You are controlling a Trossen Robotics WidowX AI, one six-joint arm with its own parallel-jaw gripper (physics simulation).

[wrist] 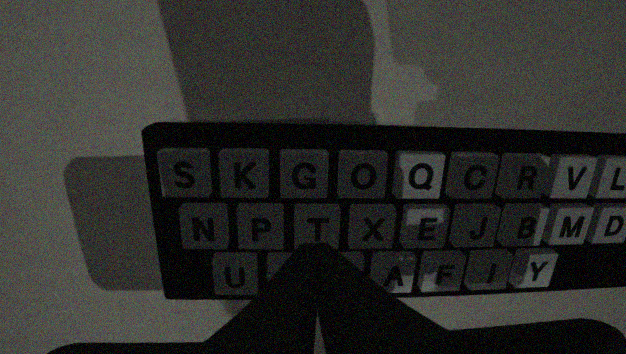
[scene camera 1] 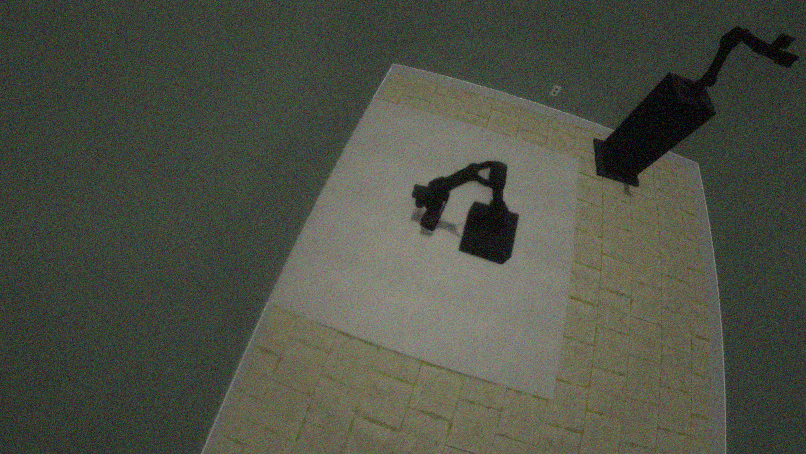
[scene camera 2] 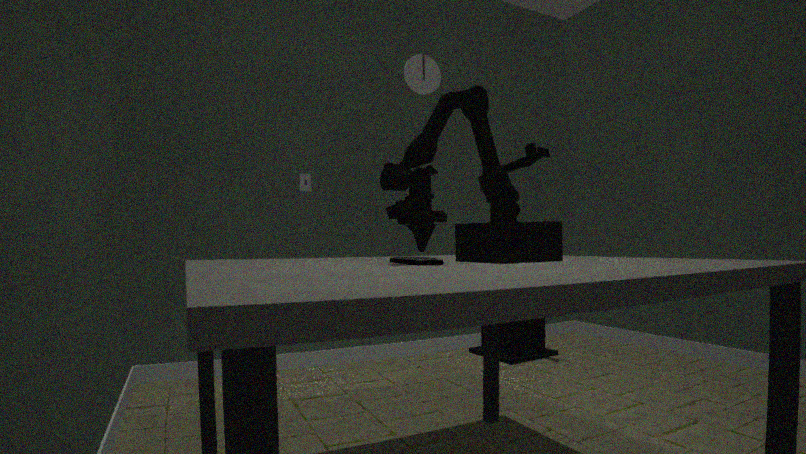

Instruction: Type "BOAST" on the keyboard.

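Where they show: gripper, fingertip midpoint: [wrist: 314, 255] [scene camera 1: 432, 215] [scene camera 2: 421, 251]; arm's base, origin of the base link: [scene camera 1: 495, 222] [scene camera 2: 502, 222].
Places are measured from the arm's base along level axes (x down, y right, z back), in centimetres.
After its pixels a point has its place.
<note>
A black keyboard [scene camera 2: 416, 261] {x 10.2, y -5.1, z -33.0 cm} [wrist: 370, 200] {x 10.0, y 2.4, z -28.9 cm} with grey letter keys lies flat on the table. My gripper [scene camera 2: 421, 249] {x 7.9, y 0.1, z -28.2 cm} [wrist: 314, 255] {x 7.9, y 0.1, z -28.2 cm} is shut and empty, pointing down, its tip a small gap above the keyboard. In the wrist view the tip overlaps the lower edge of the T key [wrist: 317, 227] {x 9.5, y 0.3, z -28.4 cm}. The S key [wrist: 184, 175] {x 9.5, y -3.9, z -31.2 cm} is at the top left, the O key [wrist: 363, 177] {x 9.5, y 2.2, z -30.0 cm} in the top row, the B key [wrist: 525, 228] {x 9.5, y 8.4, z -26.7 cm} in the middle row and the A key [wrist: 393, 276] {x 9.5, y 2.9, z -25.7 cm} in the bottom row. The fingers hide keys between U and A; the right end is cut off.
The arm's dark base block [scene camera 1: 488, 232] {x 0.1, y -5.4, z -2.5 cm} [scene camera 2: 508, 242] {x 5.8, y -13.1, z -10.2 cm} stands on the pale table [scene camera 1: 394, 293] {x 11.2, y -39.5, z -36.4 cm} [scene camera 2: 315, 279] {x 11.1, y -33.1, z -68.8 cm} beside the keyboard. A second arm on a tall dark pedestal [scene camera 1: 654, 126] stands beyond the table. Arm shadows fall across the keyboard and table.
</note>
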